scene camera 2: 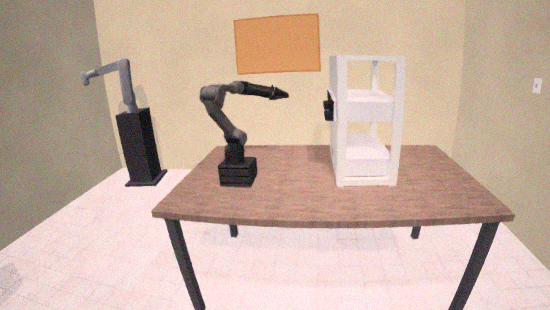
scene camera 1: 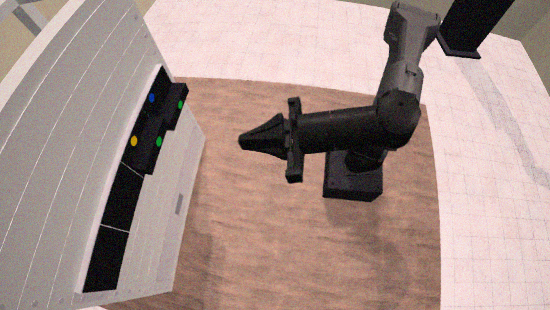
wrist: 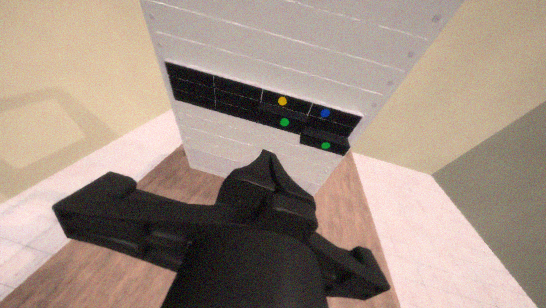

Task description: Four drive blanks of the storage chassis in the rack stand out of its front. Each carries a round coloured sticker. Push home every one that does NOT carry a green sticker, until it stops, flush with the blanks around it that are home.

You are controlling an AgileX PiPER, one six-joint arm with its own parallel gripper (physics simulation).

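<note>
The storage chassis is the black band of blanks across the rack front. The yellow-stickered blank (scene camera 1: 134, 141) (wrist: 282, 101) and the blue-stickered blank (scene camera 1: 151, 97) (wrist: 325, 113) are in the top row and look flush with the plain blanks (scene camera 1: 120, 200) (wrist: 235, 90) beside them. Below them, one green-stickered blank (scene camera 1: 159, 141) (wrist: 284, 122) stands out under the yellow one, and another green-stickered blank (scene camera 1: 180, 104) (wrist: 326, 145) stands out under the blue one. My gripper (scene camera 1: 241, 140) (scene camera 2: 287, 95) (wrist: 265, 159) is shut and empty, apart from the chassis, with air between its tips and the blanks.
The white rack (scene camera 2: 341, 135) (wrist: 300, 50) stands on the wooden table (scene camera 1: 250, 240) (scene camera 2: 280, 200), facing my arm. Grey-white panels lie above and below the chassis. A second arm on a black pedestal (scene camera 2: 138, 145) stands on the floor beyond the table's left side in scene camera 2.
</note>
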